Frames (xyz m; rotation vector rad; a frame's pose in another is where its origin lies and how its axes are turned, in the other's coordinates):
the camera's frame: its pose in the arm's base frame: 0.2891 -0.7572 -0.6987 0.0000 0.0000 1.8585
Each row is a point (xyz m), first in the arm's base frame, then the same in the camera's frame.
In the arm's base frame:
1: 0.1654 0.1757 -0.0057
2: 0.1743 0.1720 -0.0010
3: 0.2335 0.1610 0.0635
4: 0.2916 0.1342 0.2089
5: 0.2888 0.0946 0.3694
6: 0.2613 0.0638 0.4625
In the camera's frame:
1: 0.9297 -0.1461 0.6930
2: 0.9236 -0.1536 0.6977
3: 0.8962 -0.2072 0.7622
4: 0.8541 -0.2553 0.9076
5: 0.8169 -0.2414 1.0681
6: 0.7951 -0.2063 1.1612

